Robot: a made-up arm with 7 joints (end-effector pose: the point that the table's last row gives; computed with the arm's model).
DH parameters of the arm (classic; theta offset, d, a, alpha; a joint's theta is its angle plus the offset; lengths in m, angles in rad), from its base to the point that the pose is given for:
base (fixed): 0 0 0 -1.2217
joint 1: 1.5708 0 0 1.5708
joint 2: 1.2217 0 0 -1.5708
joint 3: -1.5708 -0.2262 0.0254 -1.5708
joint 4: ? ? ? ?
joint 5: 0 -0.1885 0 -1.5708
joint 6: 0 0 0 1.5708
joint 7: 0 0 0 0
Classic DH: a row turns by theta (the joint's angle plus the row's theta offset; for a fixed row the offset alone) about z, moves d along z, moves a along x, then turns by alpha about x.
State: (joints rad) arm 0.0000 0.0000 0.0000 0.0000 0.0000 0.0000 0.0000
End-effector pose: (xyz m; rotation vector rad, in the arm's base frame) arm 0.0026 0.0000 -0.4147 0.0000 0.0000 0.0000
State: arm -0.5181 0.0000 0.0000 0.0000 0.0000 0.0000 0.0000
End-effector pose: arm 0.1952 -0.0179 -0.3654 0.0000 -0.4868 -0.1772
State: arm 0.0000 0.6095 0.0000 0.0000 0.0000 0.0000 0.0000
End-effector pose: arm 0.0026 0.2374 -0.3400 0.6095 0.0000 0.0000
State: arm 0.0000 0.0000 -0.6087 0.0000 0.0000 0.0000 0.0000
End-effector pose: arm 0.0021 -0.0015 -0.4147 0.0000 0.0000 -0.6087
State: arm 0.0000 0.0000 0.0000 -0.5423 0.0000 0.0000 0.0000
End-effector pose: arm 0.1032 0.0000 -0.3994 0.0000 -0.5423 0.0000
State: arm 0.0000 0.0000 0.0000 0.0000 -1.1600 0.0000 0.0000
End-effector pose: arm 0.0026 0.0000 -0.4147 0.0000 0.0000 -1.1600
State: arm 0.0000 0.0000 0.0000 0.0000 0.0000 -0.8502 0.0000
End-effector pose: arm 0.0026 0.0000 -0.4147 0.0000 -0.8502 0.0000
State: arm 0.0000 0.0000 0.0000 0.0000 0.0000 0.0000 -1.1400
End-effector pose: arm 0.0026 0.0000 -0.4147 0.0000 0.0000 -1.1400
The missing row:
joint 4: 0 0 -0.0228 1.5708
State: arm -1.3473 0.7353 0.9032 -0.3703 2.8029 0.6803 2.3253
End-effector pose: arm 0.3596 0.2069 0.0372 1.5466 -1.9640 0.1120
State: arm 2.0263 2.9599 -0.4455 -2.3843 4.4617 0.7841 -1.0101
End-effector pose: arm -0.0204 0.1653 -0.1125 0.0959 0.9852 1.6045
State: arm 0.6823 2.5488 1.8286 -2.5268 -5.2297 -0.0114 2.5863
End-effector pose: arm 0.0768 -0.0702 0.1407 -1.2918 -0.2646 -0.6018
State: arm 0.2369 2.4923 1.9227 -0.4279 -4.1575 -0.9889 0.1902
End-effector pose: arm 0.0393 0.1847 0.3701 0.8266 1.8920 -0.5727
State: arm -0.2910 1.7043 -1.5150 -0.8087 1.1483 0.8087 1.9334
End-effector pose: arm 0.0715 0.3849 -0.0839 1.2281 -0.5940 1.7331
